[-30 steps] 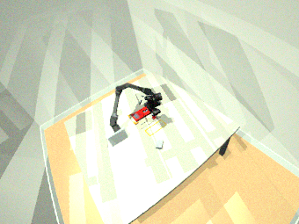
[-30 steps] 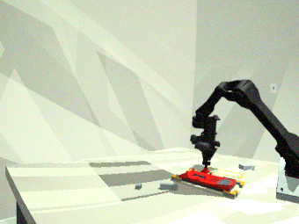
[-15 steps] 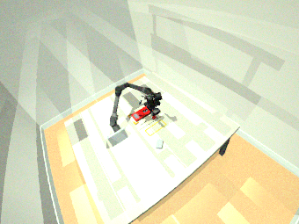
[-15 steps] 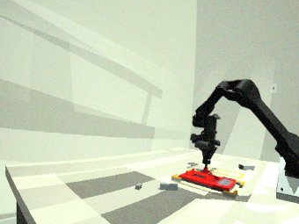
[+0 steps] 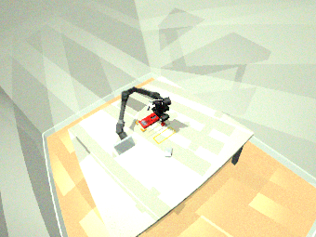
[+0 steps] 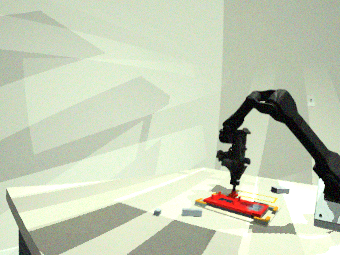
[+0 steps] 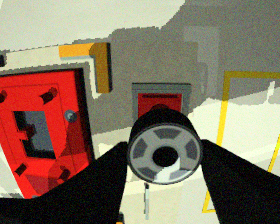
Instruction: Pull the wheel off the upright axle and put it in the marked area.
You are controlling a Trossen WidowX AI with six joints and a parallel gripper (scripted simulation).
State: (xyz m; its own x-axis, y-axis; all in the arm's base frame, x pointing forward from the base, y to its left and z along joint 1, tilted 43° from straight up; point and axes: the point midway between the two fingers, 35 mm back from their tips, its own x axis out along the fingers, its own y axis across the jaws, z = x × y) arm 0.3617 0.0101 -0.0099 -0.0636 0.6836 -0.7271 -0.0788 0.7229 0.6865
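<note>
Now: gripper tip 30 mm above the upright axle. Also, from my gripper tip: wheel: right at my gripper tip.
</note>
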